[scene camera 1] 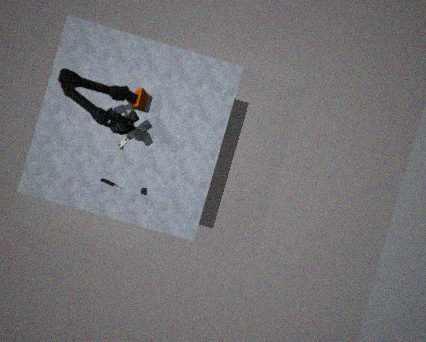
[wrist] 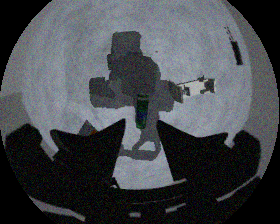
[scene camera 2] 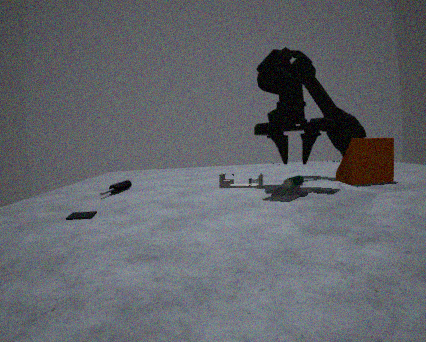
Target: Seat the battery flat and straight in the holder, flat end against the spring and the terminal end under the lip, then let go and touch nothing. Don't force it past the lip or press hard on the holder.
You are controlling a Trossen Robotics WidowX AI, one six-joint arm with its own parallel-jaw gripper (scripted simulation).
Note:
In view: the gripper (scene camera 2: 295,164).
The gripper is seen too in the wrist view (wrist: 141,122).

